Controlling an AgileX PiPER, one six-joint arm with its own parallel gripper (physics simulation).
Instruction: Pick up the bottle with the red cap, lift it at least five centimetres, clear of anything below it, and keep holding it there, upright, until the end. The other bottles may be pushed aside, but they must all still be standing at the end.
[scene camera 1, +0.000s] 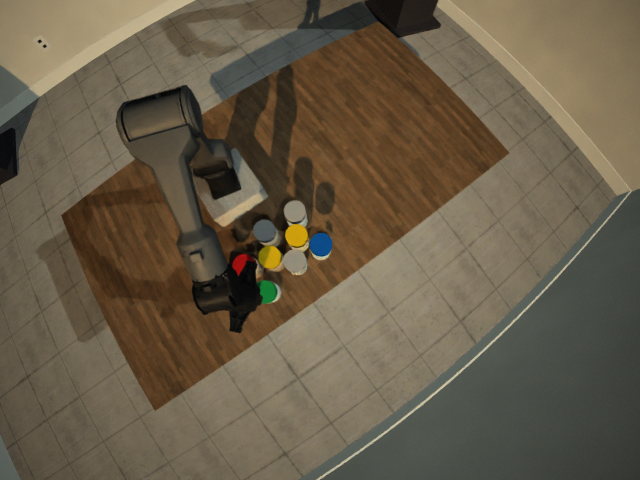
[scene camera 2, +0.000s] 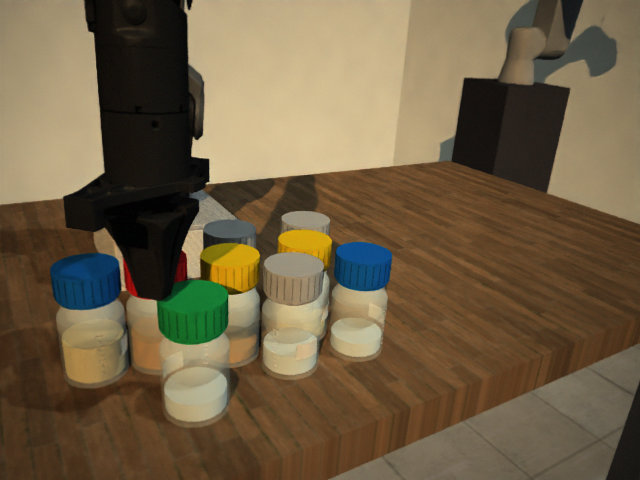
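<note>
The red-capped bottle (scene camera 1: 241, 263) (scene camera 2: 139, 310) stands upright on the wooden table top (scene camera 1: 361, 124) (scene camera 2: 465, 248), partly covered by my gripper in both views. My gripper (scene camera 1: 247, 289) (scene camera 2: 159, 291) points down and looks shut, its fingertips together with no bottle between them. In scene camera 2 the tips overlap the front of the red cap, just behind the green-capped bottle (scene camera 1: 268, 292) (scene camera 2: 193, 320). Whether they touch the cap cannot be told. A blue-capped bottle (scene camera 2: 87, 289) stands left of the red one; it is hidden in scene camera 1.
Yellow-capped bottles (scene camera 1: 269, 257) (scene camera 1: 296, 235) (scene camera 2: 230, 268), grey-capped bottles (scene camera 1: 295, 261) (scene camera 2: 293, 279), a slate-capped bottle (scene camera 1: 265, 230) (scene camera 2: 229, 235) and another blue-capped bottle (scene camera 1: 321, 245) (scene camera 2: 362, 266) stand upright nearby. A pale block (scene camera 1: 250, 193) lies under the arm's base.
</note>
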